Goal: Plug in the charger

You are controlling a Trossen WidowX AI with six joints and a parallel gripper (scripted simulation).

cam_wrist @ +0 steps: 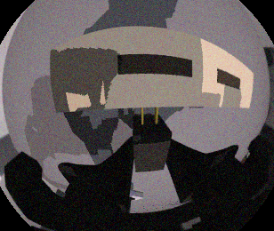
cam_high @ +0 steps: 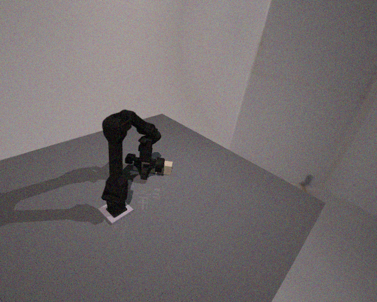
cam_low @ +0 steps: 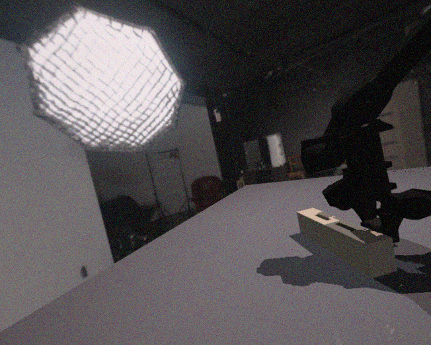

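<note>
Right now the two-prong charger is 10 mm to the left of my gripper tip, 10 mm ahead of it and 10 mm above it.
</note>
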